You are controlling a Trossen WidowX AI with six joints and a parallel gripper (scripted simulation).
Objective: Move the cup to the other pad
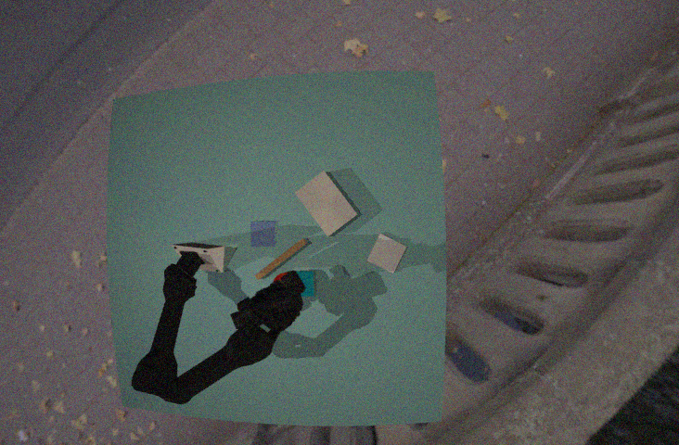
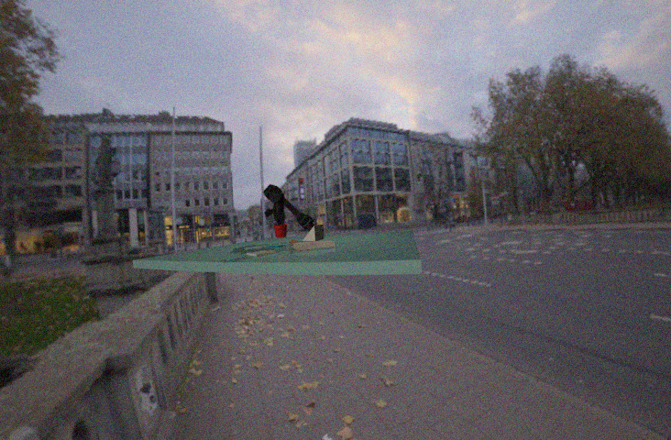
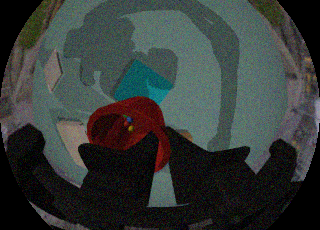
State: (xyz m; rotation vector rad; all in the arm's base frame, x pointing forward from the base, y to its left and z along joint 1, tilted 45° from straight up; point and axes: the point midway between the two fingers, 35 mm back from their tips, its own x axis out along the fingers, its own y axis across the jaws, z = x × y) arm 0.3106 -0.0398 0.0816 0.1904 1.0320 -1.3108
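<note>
Now: gripper tip 5 cm short of the teal pad, 1 cm to the left of it and 9 cm above it. The rest, counted from my gripper tip: red cup 3 cm ahead, 1 cm to the left; then blue-violet pad 8 cm behind, 16 cm to the left, 9 cm below; then wooden stick 2 cm behind, 8 cm to the left, 8 cm below.
</note>
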